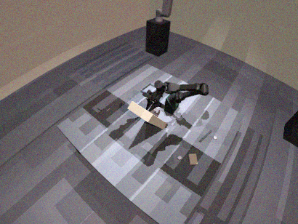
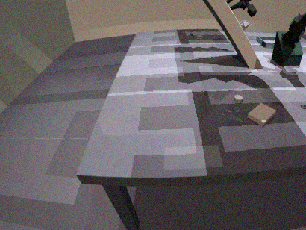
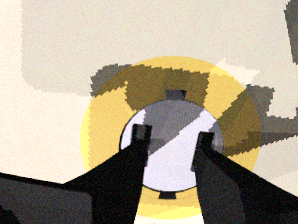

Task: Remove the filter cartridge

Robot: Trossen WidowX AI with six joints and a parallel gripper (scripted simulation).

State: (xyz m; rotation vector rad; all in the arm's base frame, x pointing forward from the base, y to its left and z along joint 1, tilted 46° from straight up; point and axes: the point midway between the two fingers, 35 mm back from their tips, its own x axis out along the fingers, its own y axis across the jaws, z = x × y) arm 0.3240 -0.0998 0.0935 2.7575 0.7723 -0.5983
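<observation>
My gripper tip is 10 mm short of the round pale cartridge and 10 mm above it. From my gripper tip the other things lie so: service panel: 80 mm below, 30 mm behind.
</observation>
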